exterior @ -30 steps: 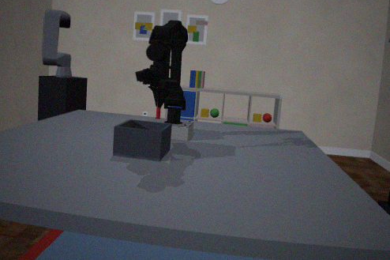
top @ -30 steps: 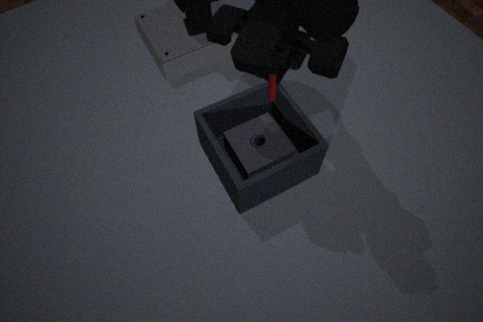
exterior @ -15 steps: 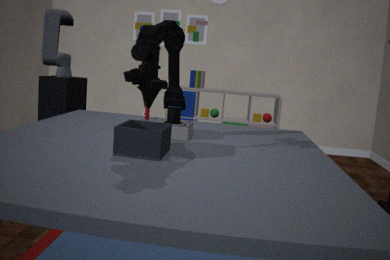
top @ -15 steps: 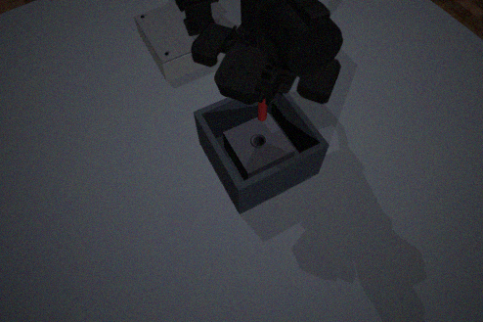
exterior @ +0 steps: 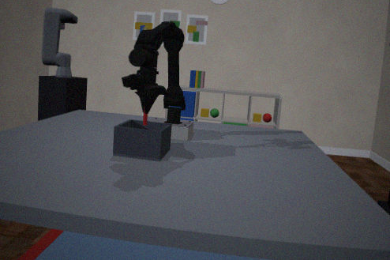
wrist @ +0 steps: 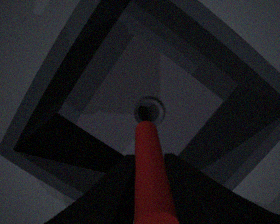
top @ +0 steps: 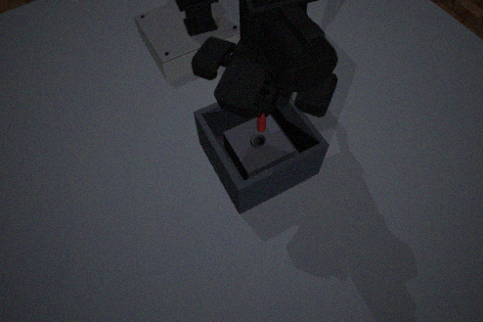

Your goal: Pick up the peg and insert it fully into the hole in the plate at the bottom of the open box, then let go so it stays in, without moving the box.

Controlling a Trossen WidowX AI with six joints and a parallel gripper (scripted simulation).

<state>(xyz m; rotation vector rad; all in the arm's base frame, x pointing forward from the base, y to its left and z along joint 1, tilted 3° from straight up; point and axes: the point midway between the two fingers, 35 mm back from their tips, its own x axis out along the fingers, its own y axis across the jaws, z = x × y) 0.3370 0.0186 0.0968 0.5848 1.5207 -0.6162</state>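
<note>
The grey plate is 130 mm below my hand. The rest, counted from my hand: peg: 40 mm below; box: 150 mm below.
</note>
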